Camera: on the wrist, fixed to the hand. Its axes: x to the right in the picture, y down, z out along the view.
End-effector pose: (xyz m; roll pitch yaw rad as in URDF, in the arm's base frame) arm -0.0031 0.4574 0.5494 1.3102 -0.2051 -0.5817
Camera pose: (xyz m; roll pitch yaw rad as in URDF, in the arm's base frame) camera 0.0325 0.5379 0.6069 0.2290 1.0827 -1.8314
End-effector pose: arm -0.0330 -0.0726 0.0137 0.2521 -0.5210 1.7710
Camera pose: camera -0.1295 -0.0707 -0.0279 0.3713 0.0619 0.1954
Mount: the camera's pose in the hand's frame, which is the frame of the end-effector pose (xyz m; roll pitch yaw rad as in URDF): -0.0025 0.0796 -0.0686 -0.1415 -0.2007 -1.6065
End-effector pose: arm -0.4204 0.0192 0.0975 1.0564 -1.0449 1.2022
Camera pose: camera -0.5242 0.0250 0.1132 1.0531 0.4214 0.4010
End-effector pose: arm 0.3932 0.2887 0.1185 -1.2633 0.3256 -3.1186
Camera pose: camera 0.4255 0.3307 0.0277 -1.3811 -1.2620 2.8069
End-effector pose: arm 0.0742 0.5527 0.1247 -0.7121 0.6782 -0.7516
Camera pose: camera 0.0357 0.6098 0.0453 -1.0530 -0.6916 -1.6679
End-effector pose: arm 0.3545 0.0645 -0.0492 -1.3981 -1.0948 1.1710
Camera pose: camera 0.4349 0.1163 -0.0928 1.4364 -0.4408 -2.0017
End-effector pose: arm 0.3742 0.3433 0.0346 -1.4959 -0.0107 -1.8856
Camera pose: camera 0.3153 0.3642 -0.0499 2.6461 -1.4369 0.0336
